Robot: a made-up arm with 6 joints. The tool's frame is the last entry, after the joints.
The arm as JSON. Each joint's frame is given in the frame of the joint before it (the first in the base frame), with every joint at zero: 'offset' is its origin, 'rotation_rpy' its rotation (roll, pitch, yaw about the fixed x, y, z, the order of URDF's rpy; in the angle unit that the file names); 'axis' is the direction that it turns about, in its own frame. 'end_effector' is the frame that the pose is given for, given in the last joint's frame.
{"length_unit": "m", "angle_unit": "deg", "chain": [
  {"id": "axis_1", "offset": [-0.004, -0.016, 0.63], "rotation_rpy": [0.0, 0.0, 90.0], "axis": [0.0, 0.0, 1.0]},
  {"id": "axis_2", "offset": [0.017, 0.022, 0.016], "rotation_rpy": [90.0, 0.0, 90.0], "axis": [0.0, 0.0, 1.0]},
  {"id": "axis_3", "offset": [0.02, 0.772, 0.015], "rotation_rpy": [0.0, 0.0, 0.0], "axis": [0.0, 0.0, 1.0]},
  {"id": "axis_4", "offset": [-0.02, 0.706, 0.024], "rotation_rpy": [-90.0, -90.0, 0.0], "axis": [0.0, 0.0, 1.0]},
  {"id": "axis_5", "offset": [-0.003, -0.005, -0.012], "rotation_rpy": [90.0, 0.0, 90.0], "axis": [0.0, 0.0, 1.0]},
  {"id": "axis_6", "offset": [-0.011, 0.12, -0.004], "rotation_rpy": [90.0, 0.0, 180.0], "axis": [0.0, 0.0, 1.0]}
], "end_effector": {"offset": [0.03, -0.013, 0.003], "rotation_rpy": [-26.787, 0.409, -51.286]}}
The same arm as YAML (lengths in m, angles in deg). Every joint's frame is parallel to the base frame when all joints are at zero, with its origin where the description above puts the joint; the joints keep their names.
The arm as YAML. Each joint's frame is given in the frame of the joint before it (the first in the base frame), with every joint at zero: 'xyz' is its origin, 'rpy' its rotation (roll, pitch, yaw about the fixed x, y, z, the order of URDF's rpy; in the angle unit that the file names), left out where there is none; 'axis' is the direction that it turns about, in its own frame. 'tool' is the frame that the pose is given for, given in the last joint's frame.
units:
  length: m
  angle: deg
joints:
  - name: axis_1
    type: revolute
    origin:
      xyz: [-0.004, -0.016, 0.63]
    axis: "+z"
  - name: axis_2
    type: revolute
    origin:
      xyz: [-0.022, 0.017, 0.016]
    axis: "+y"
  - name: axis_3
    type: revolute
    origin:
      xyz: [-0.02, 0.015, 0.772]
    axis: "+y"
  - name: axis_4
    type: revolute
    origin:
      xyz: [0.02, 0.024, 0.706]
    axis: "+z"
  - name: axis_5
    type: revolute
    origin:
      xyz: [0.005, -0.003, -0.012]
    axis: "+y"
  - name: axis_6
    type: revolute
    origin:
      xyz: [0.011, -0.004, 0.12]
    axis: "+z"
tool:
  origin:
    xyz: [0.03, -0.013, 0.003]
    rpy: [-26.79, 0.41, -51.29]

